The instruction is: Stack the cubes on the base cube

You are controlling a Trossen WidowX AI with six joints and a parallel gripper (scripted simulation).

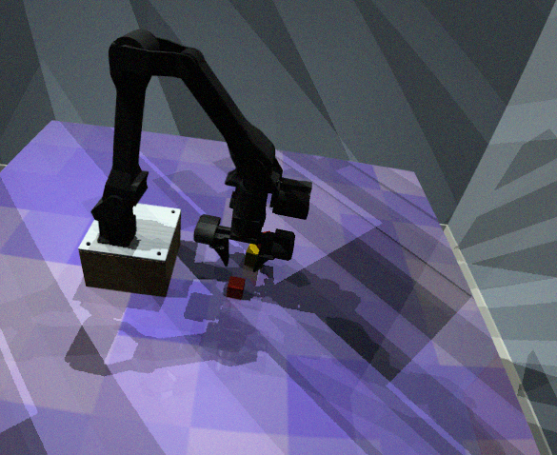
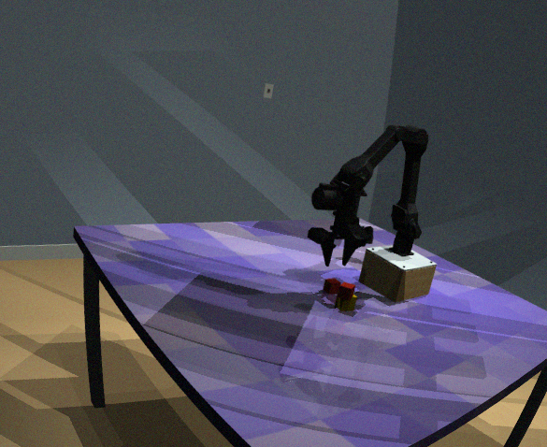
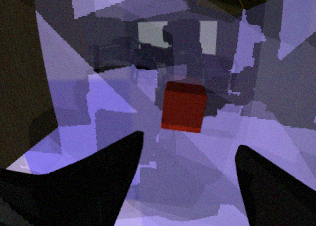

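Right now the yellow cube is 100 mm to the left of my gripper tip, 60 mm below it and 40 mm ahead of it.
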